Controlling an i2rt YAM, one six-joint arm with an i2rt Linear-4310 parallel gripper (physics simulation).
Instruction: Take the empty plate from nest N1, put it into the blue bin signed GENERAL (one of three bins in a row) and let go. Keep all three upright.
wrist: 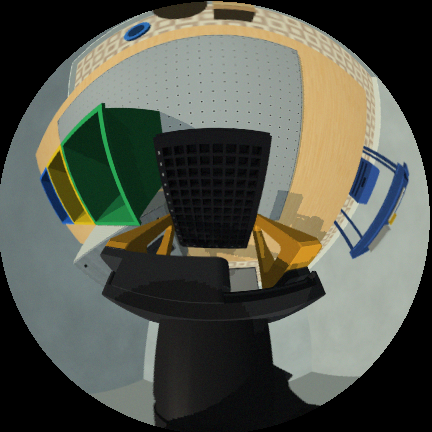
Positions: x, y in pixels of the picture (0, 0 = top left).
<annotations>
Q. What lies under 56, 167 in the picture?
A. A yellow bin.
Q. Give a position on a green bin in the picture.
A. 109, 154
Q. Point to a black plate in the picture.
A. At 212, 178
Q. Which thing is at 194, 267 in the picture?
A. The gripper.
</annotations>
